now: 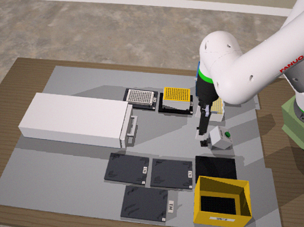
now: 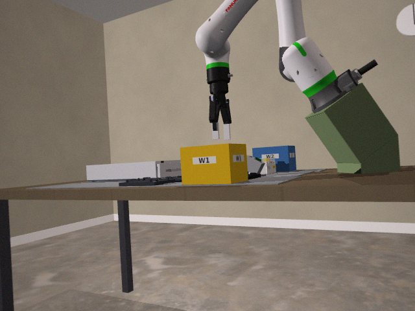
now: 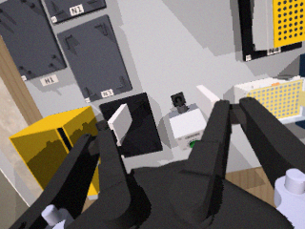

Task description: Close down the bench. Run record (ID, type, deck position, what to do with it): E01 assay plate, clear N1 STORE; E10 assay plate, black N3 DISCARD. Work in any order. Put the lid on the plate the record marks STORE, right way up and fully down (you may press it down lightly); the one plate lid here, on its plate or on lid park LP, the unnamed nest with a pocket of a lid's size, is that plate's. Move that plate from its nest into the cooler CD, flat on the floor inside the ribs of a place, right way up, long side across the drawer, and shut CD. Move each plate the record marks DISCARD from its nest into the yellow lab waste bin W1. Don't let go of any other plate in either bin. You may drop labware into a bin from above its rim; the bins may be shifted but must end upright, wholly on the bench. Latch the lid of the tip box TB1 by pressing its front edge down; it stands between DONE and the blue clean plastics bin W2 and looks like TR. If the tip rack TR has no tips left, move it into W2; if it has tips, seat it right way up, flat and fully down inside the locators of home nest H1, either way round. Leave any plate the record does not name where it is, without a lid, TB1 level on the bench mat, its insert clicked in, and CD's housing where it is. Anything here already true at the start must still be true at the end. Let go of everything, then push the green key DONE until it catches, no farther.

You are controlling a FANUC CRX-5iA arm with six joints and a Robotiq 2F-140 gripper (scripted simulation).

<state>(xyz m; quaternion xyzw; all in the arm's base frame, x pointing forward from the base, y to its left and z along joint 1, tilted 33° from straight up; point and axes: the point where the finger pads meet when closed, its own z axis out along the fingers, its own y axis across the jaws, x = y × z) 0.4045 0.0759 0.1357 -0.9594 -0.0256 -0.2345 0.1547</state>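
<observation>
Now: the tip rack TR 120 mm ahead of my hand, 240 mm to the right of it and 120 mm below it. Round my hand: black lid park (100 mm behind, 90 mm to the left, 170 mm below); then green DONE key (130 mm behind, 60 mm to the right, 110 mm below); then nest N3 (70 mm ahead, 140 mm to the left, 170 mm below).
</observation>
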